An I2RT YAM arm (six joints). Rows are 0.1 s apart.
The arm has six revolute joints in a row. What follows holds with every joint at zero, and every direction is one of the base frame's. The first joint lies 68 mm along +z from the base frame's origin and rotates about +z. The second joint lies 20 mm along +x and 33.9 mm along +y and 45.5 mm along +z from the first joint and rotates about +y. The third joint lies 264 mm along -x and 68.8 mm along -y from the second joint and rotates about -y. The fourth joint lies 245 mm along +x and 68.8 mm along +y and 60 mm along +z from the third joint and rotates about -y. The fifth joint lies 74 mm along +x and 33.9 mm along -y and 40.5 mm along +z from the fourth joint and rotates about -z. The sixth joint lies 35.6 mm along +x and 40.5 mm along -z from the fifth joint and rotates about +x. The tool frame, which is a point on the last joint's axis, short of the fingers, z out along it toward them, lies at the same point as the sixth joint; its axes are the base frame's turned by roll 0, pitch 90 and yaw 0 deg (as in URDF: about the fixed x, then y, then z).
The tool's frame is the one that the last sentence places.
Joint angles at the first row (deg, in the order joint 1, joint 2, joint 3, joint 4, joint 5, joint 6):
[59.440 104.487 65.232 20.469 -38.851 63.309]
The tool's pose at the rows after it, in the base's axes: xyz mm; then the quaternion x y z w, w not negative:
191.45 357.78 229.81 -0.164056 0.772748 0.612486 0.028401
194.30 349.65 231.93 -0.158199 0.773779 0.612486 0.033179
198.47 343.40 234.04 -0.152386 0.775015 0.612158 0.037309
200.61 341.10 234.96 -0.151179 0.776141 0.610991 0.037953
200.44 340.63 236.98 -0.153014 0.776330 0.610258 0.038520
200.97 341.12 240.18 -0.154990 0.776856 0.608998 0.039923
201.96 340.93 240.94 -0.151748 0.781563 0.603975 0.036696
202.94 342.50 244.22 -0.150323 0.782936 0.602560 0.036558
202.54 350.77 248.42 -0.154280 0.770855 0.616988 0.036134
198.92 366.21 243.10 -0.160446 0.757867 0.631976 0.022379
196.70 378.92 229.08 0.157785 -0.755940 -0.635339 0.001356
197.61 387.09 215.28 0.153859 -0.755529 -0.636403 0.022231
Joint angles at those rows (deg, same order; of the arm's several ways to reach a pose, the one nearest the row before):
[58.674 103.351 64.226 20.470 -39.135 63.330]
[57.713 101.995 63.046 20.316 -39.222 63.309]
[56.708 101.122 62.522 19.901 -39.397 63.265]
[56.249 100.860 62.544 19.333 -39.637 63.046]
[56.227 100.574 62.762 18.676 -39.703 62.741]
[56.204 100.421 63.462 17.604 -39.682 62.325]
[56.074 100.399 64.029 16.033 -39.615 62.238]
[56.096 100.488 65.036 14.896 -39.441 62.259]
[56.773 101.645 66.368 17.387 -39.791 63.658]
[58.303 104.641 67.725 21.627 -40.600 65.931]
[59.396 108.050 68.556 24.577 -41.539 68.314]
[59.767 111.022 69.145 26.959 -42.764 70.237]

